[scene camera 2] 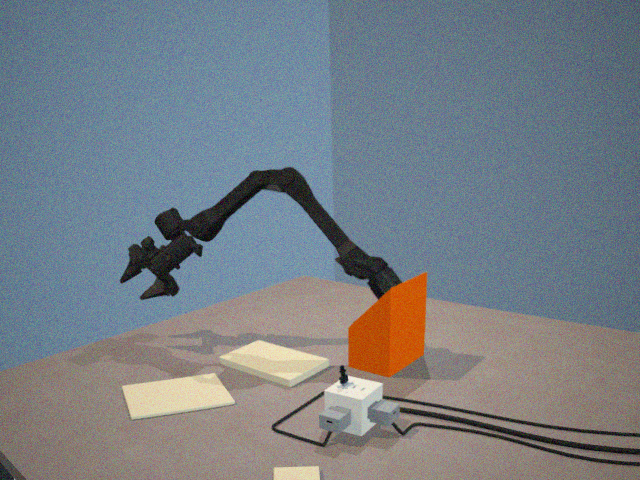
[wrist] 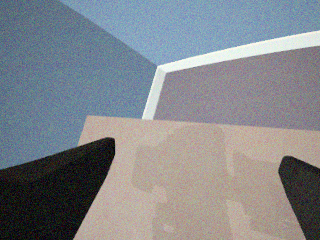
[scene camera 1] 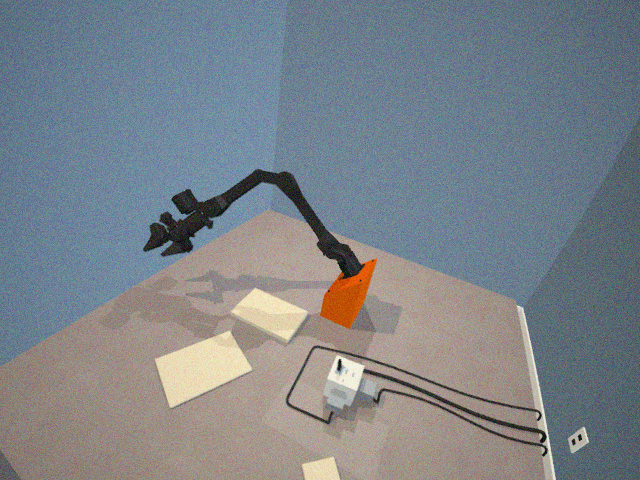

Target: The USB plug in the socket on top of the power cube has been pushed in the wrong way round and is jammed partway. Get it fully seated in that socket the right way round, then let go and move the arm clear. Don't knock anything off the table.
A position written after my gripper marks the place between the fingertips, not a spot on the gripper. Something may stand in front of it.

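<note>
Gripper state: open, holding nothing. My gripper (scene camera 2: 130,290) is visible also in scene camera 1, as the gripper (scene camera 1: 153,253), and in the wrist view, as the gripper (wrist: 198,155).
</note>
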